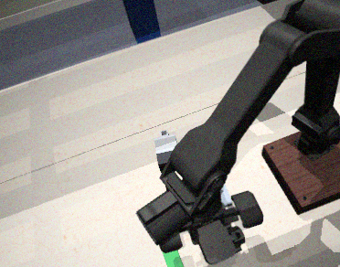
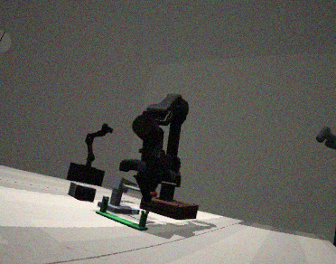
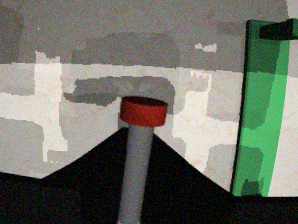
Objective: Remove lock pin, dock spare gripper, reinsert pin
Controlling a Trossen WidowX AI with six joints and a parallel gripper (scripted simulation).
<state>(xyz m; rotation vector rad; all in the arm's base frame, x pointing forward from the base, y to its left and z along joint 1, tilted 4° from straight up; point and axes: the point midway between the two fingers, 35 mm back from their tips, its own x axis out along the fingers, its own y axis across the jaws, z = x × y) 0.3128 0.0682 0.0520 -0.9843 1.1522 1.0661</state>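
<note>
Now: gripper tip 9 cm short of the green rack, 3 cm above it and 2 cm to the left of it. Round my gripper tip: spare gripper 27 cm to the right, 3 cm below, 2 cm behind; grey mount 11 cm to the right, 4 cm behind.
</note>
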